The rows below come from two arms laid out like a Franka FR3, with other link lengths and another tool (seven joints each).
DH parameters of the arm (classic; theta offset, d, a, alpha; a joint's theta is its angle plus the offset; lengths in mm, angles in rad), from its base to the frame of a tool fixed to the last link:
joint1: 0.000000 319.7 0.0 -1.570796
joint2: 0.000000 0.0 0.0 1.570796
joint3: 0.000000 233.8 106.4 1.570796
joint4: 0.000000 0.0 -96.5 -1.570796
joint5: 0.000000 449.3 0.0 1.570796
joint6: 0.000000 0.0 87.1 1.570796
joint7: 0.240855 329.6 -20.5 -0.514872
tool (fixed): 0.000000 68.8 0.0 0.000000
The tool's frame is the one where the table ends.
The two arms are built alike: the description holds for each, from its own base.
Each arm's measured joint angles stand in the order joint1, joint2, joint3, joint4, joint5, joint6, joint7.
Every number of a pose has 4 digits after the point. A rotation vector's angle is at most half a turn.
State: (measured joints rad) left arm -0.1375 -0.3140 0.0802 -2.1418 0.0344 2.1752 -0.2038; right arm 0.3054 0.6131 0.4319 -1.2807 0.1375 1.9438 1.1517
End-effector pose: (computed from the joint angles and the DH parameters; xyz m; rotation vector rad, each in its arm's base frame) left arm 0.6789 -0.0677 0.2091 2.5918 -0.2603 0.4172; right arm 0.5226 0.5685 0.0734 2.6913 -0.9668 -0.6705
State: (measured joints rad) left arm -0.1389 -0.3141 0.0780 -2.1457 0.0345 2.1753 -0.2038; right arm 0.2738 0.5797 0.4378 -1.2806 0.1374 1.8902 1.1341
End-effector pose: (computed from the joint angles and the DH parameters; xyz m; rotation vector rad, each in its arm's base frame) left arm 0.6773 -0.0700 0.2067 2.5925 -0.2640 0.4112; right arm 0.5273 0.5462 0.0926 2.6802 -0.9543 -0.6643
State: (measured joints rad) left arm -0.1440 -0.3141 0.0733 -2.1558 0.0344 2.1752 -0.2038; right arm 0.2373 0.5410 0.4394 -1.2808 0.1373 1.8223 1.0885
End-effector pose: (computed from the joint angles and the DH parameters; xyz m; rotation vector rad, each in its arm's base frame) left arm 0.6728 -0.0762 0.2001 2.5935 -0.2737 0.3946; right arm 0.5318 0.5147 0.1129 2.6732 -0.9115 -0.6468
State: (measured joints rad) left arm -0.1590 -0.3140 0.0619 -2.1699 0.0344 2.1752 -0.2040; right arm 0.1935 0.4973 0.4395 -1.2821 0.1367 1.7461 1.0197
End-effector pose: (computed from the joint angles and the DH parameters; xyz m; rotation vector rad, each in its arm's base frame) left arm 0.6653 -0.0928 0.1911 2.5936 -0.3035 0.3674; right arm 0.5366 0.4755 0.1347 2.6704 -0.8480 -0.6218
